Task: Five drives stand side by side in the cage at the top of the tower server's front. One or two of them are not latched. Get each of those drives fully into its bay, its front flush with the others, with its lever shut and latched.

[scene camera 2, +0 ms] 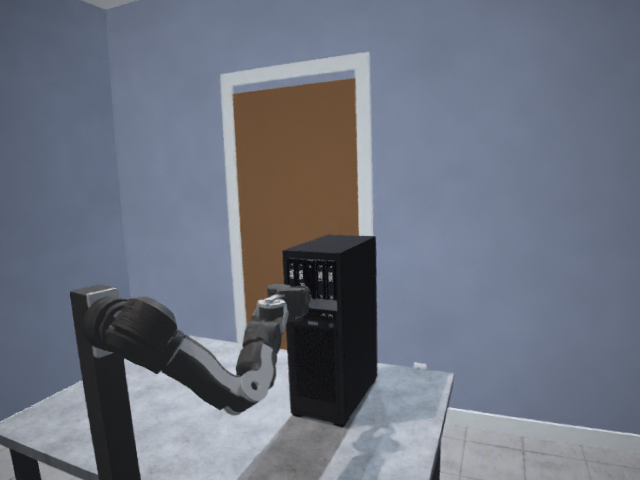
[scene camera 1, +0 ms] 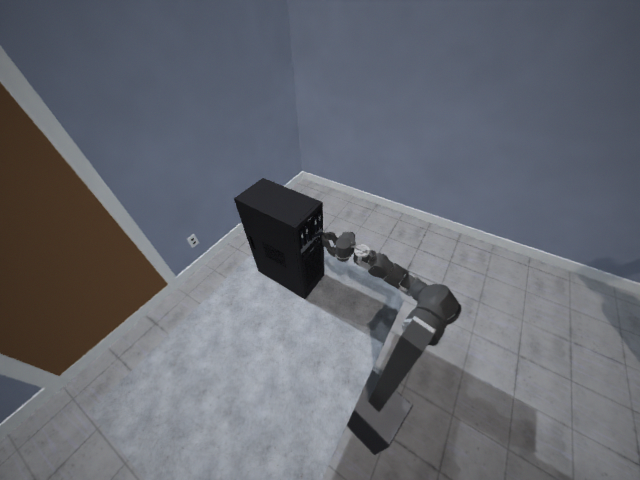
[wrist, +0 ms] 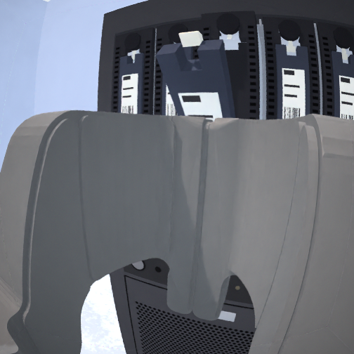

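Note:
The black tower server [scene camera 1: 279,206] [scene camera 2: 357,330] [wrist: 112,65] stands upright with its drive cage at the top front. In the wrist view, the middle drive's dark blue lever [wrist: 200,75] is swung out, its pale-tipped top leaning left across the second drive [wrist: 169,102]. The first drive [wrist: 129,90], fourth drive [wrist: 292,75] and fifth drive [wrist: 345,75] have upright levers lying against the front. The gripper hides the drives' lower parts, so the middle drive's depth is unclear. My gripper [scene camera 1: 326,239] [wrist: 211,221] is shut and empty, close before the server's front, below the open lever's top.
The server stands on a pale table [scene camera 1: 222,372] [scene camera 2: 180,408]. My arm [scene camera 1: 392,273] [scene camera 2: 201,372] reaches to it from a dark post [scene camera 1: 400,369] [scene camera 2: 98,382]. A brown door [scene camera 1: 62,248] [scene camera 2: 297,170] is in the wall beyond. A perforated panel [wrist: 190,335] lies below the cage.

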